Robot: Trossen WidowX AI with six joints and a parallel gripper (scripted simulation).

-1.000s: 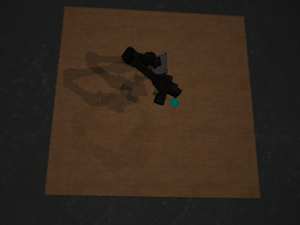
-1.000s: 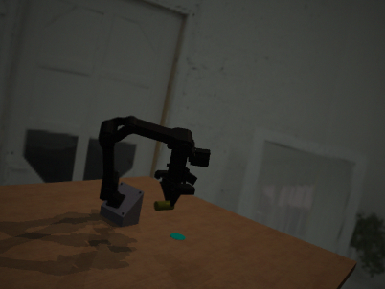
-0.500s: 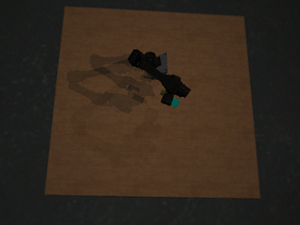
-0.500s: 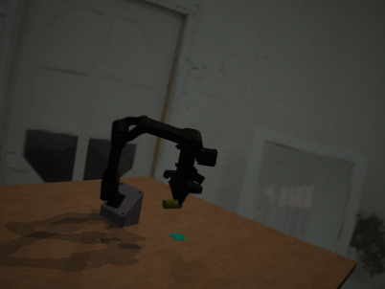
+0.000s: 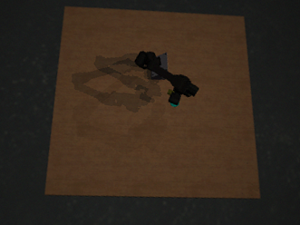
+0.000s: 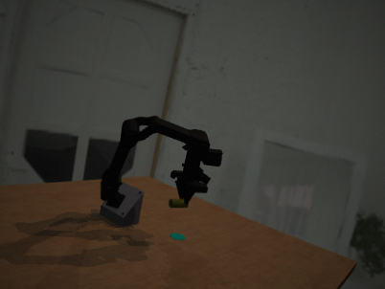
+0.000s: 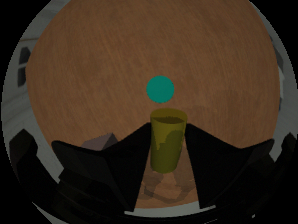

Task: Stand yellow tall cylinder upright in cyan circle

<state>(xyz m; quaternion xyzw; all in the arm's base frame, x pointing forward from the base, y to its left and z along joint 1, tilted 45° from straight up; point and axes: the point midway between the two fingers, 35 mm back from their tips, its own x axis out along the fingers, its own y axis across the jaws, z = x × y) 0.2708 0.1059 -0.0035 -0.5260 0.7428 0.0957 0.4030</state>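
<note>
My gripper tip is now 1 cm to the right of the cyan circle and 14 cm above it. Also, from my gripper tip: yellow tall cylinder: 1 cm behind, 2 cm to the right.
</note>
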